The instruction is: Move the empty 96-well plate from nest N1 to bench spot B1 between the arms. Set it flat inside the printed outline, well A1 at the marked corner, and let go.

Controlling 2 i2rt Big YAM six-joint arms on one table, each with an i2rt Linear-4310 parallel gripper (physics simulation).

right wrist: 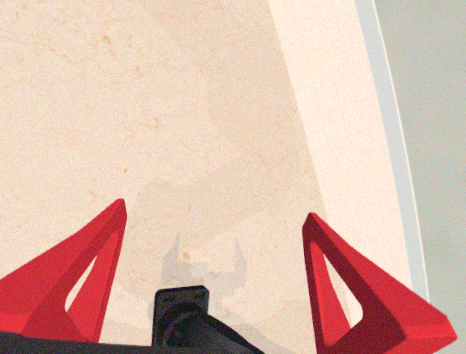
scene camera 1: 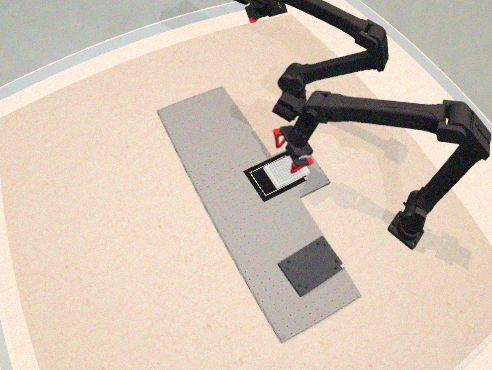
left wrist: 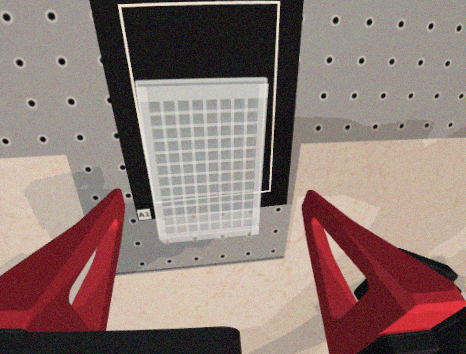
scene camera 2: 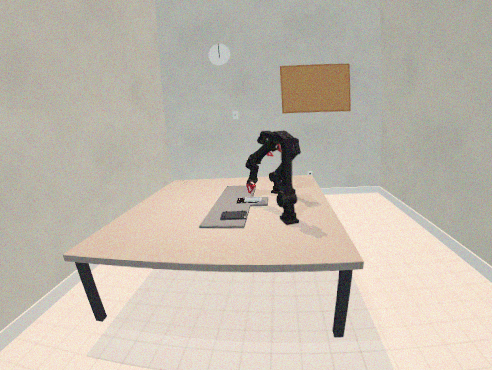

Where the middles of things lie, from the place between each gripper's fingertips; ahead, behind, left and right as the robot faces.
Now: left hand 6 cm above the well plate [scene camera 1: 279,173] and 2 cm past it. From my left hand the other things lie so: black mat [scene camera 1: 260,176] (7 cm below, 2 cm ahead).
Right now my right hand is 25 cm short of the well plate, 47 cm to the right of it and 27 cm above it. Also, from my right hand: black mat 28 cm ahead, 46 cm to the left, 27 cm below.
